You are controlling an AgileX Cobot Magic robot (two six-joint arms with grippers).
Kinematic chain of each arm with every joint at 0, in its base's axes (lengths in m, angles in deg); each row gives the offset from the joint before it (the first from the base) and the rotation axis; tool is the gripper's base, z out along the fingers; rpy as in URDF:
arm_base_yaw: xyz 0 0 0.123 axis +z
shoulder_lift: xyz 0 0 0 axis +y
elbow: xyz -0.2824 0 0.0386 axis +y
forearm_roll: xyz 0.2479 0 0.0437 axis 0.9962 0 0.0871
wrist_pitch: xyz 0 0 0 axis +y
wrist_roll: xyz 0.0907 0 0.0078 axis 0.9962 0 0.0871
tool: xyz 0 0 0 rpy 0 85 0
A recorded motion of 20 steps. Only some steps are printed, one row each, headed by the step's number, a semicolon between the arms.
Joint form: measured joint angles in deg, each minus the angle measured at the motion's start. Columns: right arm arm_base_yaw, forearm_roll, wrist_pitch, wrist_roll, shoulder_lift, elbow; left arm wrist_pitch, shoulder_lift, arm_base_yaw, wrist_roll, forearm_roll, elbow.
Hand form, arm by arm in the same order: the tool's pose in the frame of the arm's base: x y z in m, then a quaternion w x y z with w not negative. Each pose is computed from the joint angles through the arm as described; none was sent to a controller.
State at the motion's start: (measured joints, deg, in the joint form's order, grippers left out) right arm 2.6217 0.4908 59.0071 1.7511 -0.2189 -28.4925; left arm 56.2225 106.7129 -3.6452 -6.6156 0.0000 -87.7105
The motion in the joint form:
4: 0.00 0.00 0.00 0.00 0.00 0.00; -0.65 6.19 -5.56 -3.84 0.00 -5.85
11: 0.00 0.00 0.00 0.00 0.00 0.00; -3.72 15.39 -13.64 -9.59 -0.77 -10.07
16: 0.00 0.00 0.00 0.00 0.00 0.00; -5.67 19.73 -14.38 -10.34 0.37 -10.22
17: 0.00 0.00 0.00 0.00 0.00 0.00; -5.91 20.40 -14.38 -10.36 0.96 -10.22
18: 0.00 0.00 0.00 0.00 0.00 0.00; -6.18 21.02 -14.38 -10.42 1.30 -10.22
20: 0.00 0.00 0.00 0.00 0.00 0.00; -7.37 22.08 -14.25 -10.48 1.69 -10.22
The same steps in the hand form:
4: -0.0039 0.0005 0.2789 0.53456 -0.00652 0.84474 0.02469; 0.4195 -0.0680 0.2417 0.17182 -0.01075 0.98462 -0.02977
11: -0.0039 0.0005 0.2789 0.53456 -0.00652 0.84474 0.02469; 0.4341 -0.1361 0.1929 0.14954 0.00610 0.98741 -0.05116
16: -0.0039 0.0005 0.2789 0.53456 -0.00652 0.84474 0.02469; 0.4398 -0.1426 0.1597 0.13303 0.01093 0.99028 -0.03902
17: -0.0039 0.0005 0.2789 0.53456 -0.00652 0.84474 0.02469; 0.4408 -0.1422 0.1544 0.13079 0.01351 0.99074 -0.03377
18: -0.0039 0.0005 0.2789 0.53456 -0.00652 0.84474 0.02469; 0.4416 -0.1420 0.1495 0.12862 0.01463 0.99111 -0.03057
20: -0.0039 0.0005 0.2789 0.53456 -0.00652 0.84474 0.02469; 0.4442 -0.1413 0.1414 0.13052 0.01506 0.99093 -0.02824

